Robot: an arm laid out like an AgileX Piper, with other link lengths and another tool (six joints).
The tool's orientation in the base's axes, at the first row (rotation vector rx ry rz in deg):
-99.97, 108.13, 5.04
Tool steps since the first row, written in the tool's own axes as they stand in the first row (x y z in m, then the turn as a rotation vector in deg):
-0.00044, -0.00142, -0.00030, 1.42, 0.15, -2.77
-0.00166, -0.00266, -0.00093, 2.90, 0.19, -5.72
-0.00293, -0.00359, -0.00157, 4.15, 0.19, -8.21
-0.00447, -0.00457, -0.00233, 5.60, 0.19, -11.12
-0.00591, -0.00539, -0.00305, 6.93, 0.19, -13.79
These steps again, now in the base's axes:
0.00122, 0.00006, 0.00090, -1.11, -2.40, 1.66
0.00215, 0.00071, 0.00236, -2.18, -4.94, 3.47
0.00279, 0.00145, 0.00375, -3.05, -7.09, 5.01
0.00343, 0.00237, 0.00538, -4.07, -9.59, 6.82
0.00393, 0.00325, 0.00688, -5.01, -11.88, 8.48

